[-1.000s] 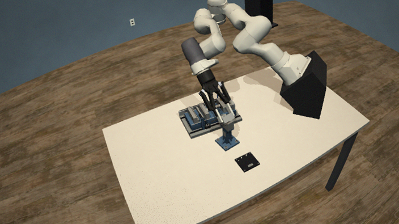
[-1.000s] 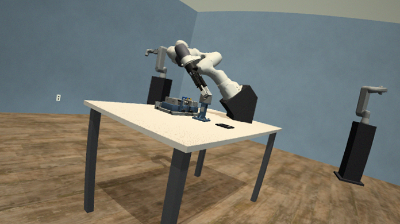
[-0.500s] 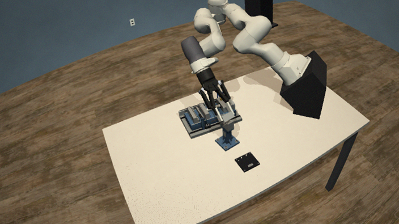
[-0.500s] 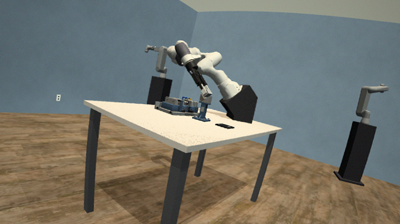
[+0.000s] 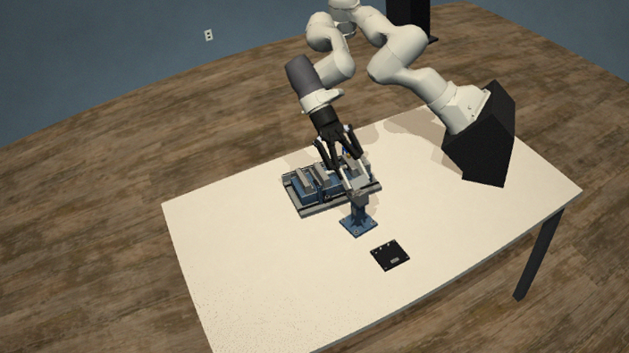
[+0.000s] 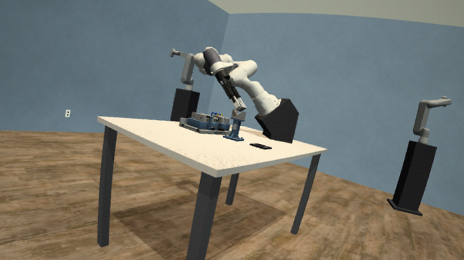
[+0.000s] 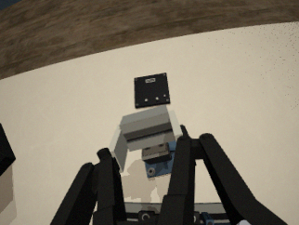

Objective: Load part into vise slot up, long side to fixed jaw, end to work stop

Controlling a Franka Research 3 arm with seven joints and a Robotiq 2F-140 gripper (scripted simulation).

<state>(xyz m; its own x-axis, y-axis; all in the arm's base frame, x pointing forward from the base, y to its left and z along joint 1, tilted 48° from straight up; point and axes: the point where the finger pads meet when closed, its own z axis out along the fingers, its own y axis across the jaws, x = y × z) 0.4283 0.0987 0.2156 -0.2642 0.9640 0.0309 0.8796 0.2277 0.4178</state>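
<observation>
The part is 1 cm to the left of my hand and 1 cm below it. The rest, counted from my hand: black infeed plate 2 cm ahead, 18 cm to the left, 19 cm below; vise 5 cm behind, 17 cm to the right, 16 cm below; air cylinder 14 cm behind, 14 cm to the right, 12 cm below.
</observation>
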